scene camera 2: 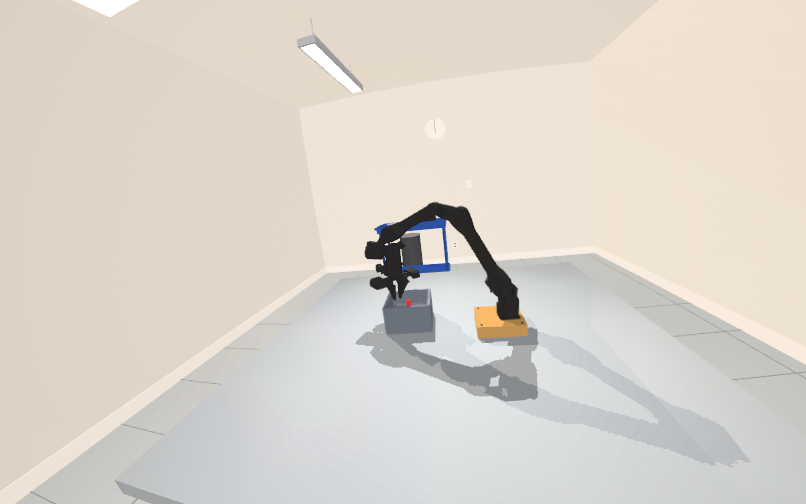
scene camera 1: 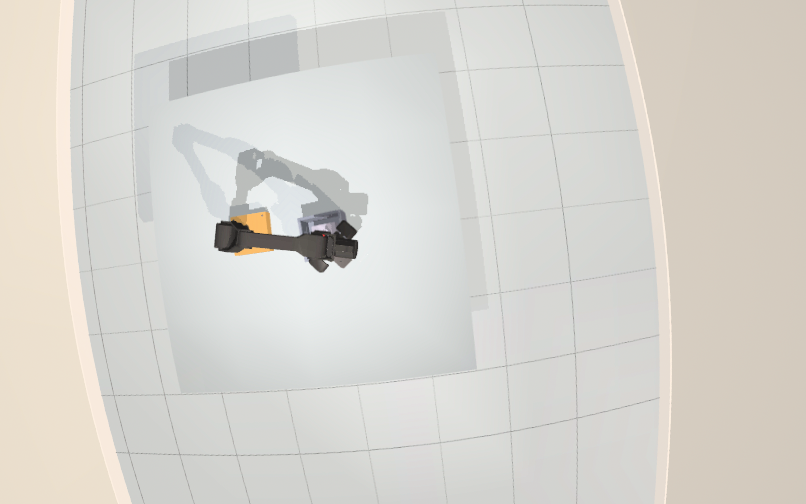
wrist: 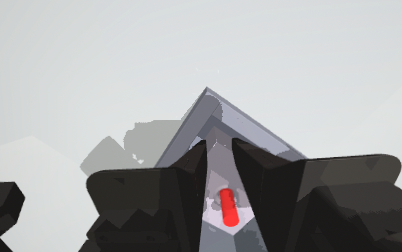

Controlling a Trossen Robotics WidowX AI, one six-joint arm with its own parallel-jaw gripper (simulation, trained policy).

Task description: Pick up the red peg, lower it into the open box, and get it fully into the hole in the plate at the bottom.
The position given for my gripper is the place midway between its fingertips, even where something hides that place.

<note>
I see my gripper (scene camera 2: 397,299) and a grey box (scene camera 2: 409,319).
My gripper also shows in the wrist view (wrist: 218,144).
</note>
